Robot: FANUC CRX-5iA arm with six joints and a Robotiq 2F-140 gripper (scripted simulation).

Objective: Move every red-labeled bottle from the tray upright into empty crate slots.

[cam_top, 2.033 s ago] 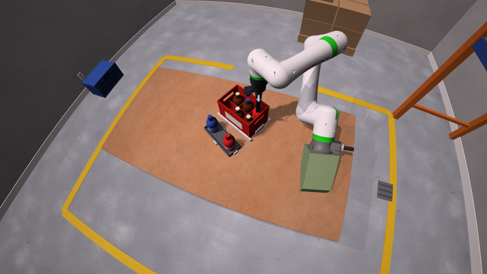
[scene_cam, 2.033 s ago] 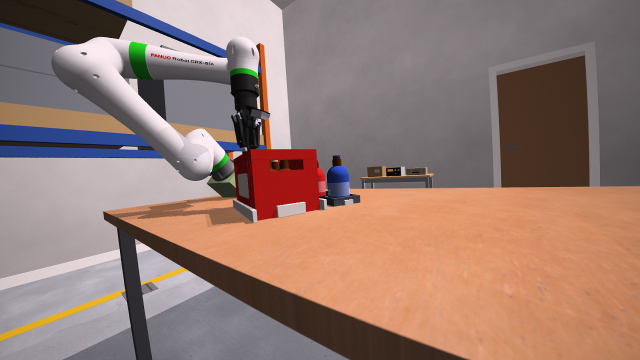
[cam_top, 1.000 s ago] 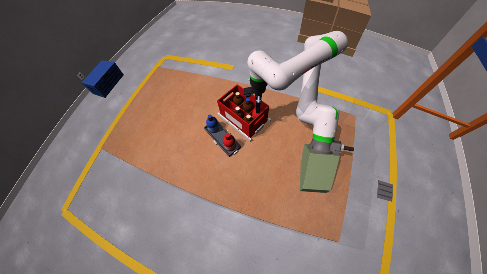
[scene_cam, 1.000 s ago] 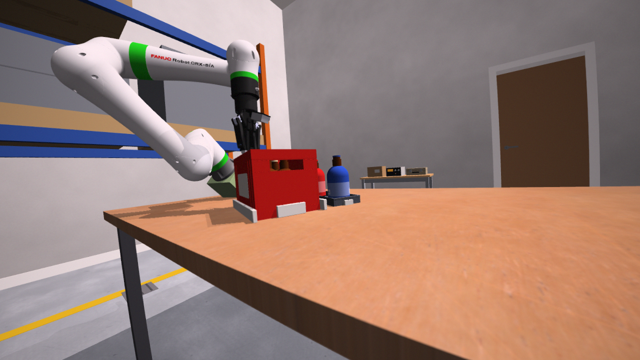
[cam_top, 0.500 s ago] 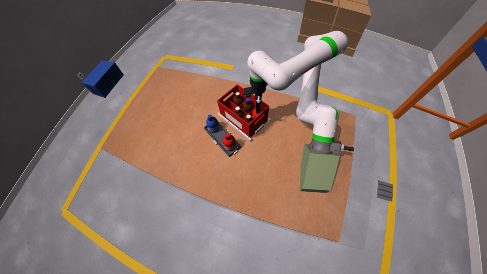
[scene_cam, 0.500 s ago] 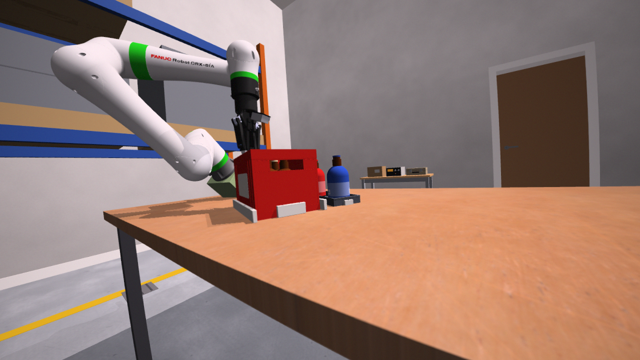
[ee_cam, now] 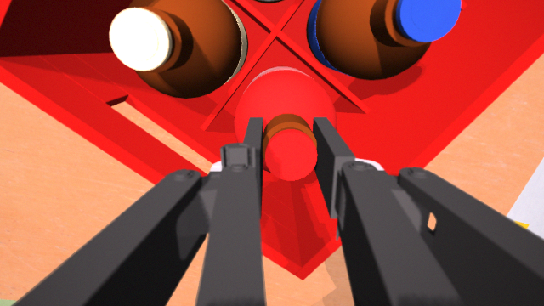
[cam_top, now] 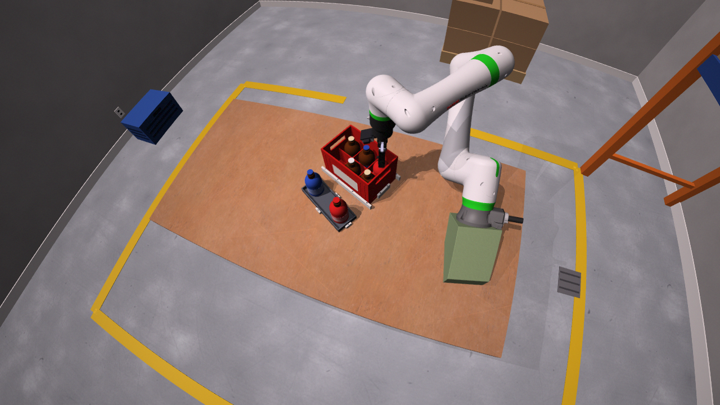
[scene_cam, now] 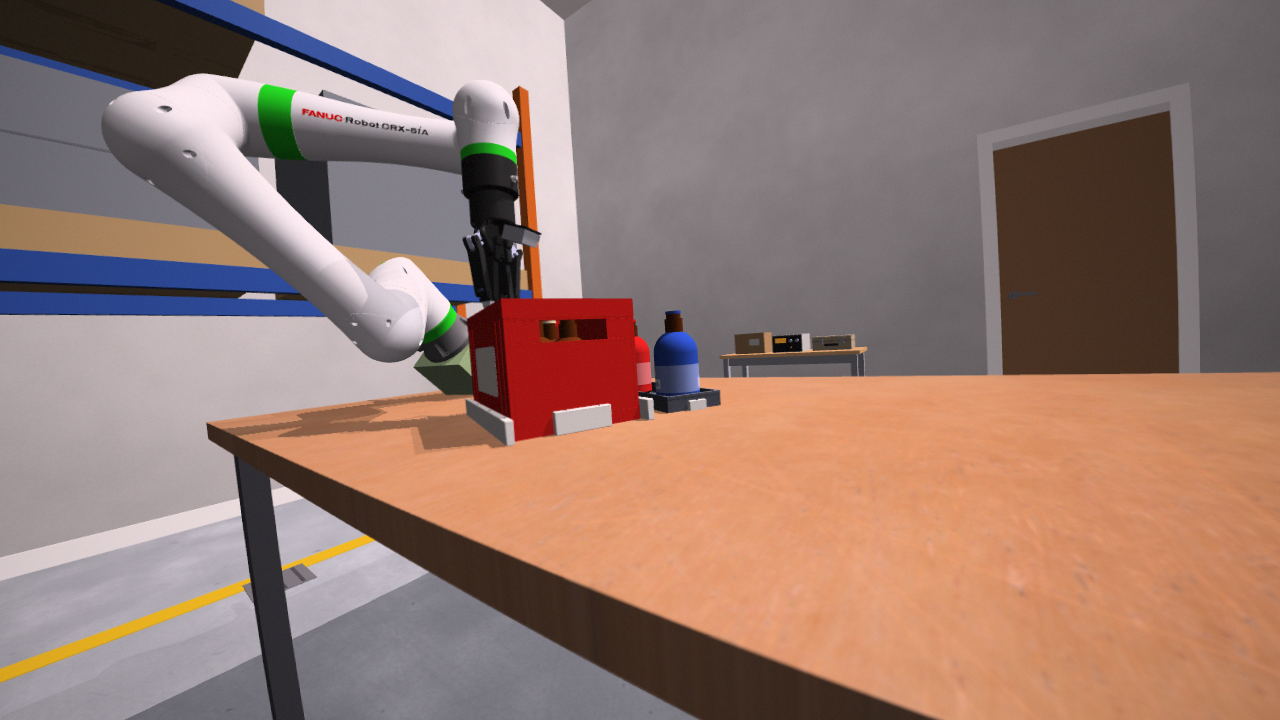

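Right now my hand is 100 mm short of the red crate and 80 mm above it. The rest, counted from my hand: grey tray 190 mm ahead, 190 mm to the left, 150 mm below; blue-labeled bottle 270 mm ahead, 140 mm to the left, 80 mm below.
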